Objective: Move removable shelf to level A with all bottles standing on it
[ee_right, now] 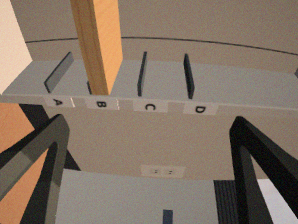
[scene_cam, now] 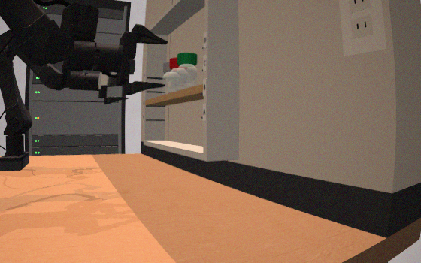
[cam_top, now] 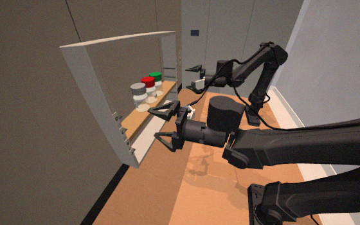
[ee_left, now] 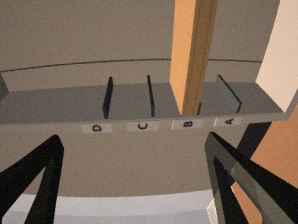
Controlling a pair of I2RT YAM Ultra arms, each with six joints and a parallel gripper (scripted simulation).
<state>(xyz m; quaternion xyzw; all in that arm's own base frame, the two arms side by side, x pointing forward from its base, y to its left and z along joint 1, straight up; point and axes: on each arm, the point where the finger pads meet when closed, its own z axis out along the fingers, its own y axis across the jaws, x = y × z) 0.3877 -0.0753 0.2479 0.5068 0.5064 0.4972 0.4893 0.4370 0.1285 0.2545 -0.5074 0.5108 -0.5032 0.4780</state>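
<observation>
My left gripper is now 13 cm short of the grey-capped bottle and 10 cm to the left of it. Round my left hand: green-capped bottle: 13 cm ahead, 23 cm to the right; wall rack: 13 cm ahead, 18 cm to the right; wooden shelf: 13 cm ahead, 18 cm to the right, 6 cm below.
Right now my right hand is 100 mm short of the green-capped bottle and 140 mm to the right of it. Also, from my right hand: wall rack (100 mm ahead, 200 mm to the left, 10 mm above); wooden shelf (100 mm ahead, 200 mm to the left, 50 mm below); grey-capped bottle (100 mm ahead, 270 mm to the left).
</observation>
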